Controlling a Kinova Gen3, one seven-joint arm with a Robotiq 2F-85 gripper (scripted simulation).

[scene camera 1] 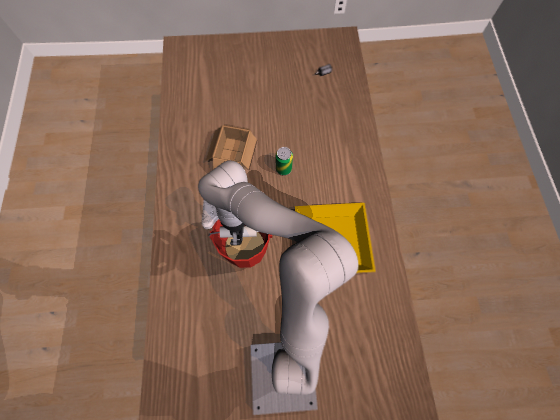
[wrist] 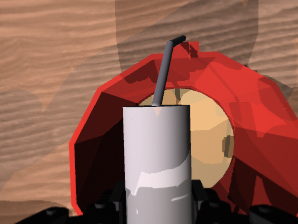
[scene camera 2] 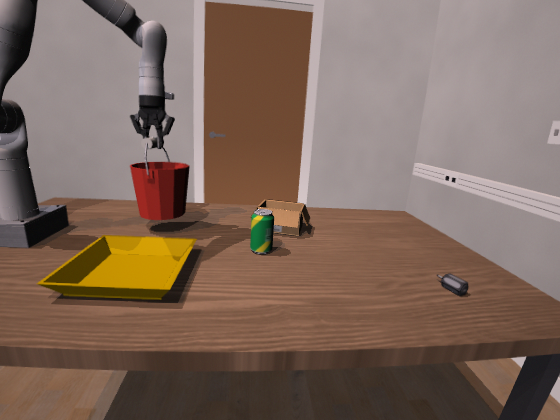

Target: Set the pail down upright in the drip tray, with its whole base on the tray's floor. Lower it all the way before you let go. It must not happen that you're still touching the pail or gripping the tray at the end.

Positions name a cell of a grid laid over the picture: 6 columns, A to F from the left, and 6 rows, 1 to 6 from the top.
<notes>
In view: the gripper (scene camera 2: B3), a yellow drip tray (scene camera 2: B4) and a red pail (scene camera 2: B3).
The yellow drip tray also shows in scene camera 1 (scene camera 1: D4). The red pail is seen too in scene camera 1 (scene camera 1: C4). The gripper is seen too in the wrist view (wrist: D6). The wrist view misses the yellow drip tray: it is out of frame.
</notes>
